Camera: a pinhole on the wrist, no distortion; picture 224 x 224 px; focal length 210.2 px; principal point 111.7 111.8 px. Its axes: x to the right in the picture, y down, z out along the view. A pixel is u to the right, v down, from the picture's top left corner.
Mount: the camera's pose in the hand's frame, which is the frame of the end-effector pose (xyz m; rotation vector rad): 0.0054 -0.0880 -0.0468 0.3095 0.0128 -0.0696
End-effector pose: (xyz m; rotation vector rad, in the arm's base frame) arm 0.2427 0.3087 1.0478 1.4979 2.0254 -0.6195
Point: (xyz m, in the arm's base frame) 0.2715 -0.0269 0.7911
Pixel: 65.6 193.9
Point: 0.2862 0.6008 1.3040
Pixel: behind the camera
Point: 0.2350 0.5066 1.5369
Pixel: behind the camera
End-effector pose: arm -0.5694 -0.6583 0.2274 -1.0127 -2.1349 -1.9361
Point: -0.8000 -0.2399 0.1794
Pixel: outside the picture
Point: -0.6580 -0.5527 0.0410
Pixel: 137.2 31.7
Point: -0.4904 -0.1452 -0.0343
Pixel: 115.2 140.3
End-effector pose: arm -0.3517 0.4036 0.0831 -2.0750 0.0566 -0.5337
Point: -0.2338 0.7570 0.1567
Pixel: 134.5 95.3
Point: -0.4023 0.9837 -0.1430
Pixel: 8.6 153.7
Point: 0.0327 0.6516 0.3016
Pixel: outside the picture
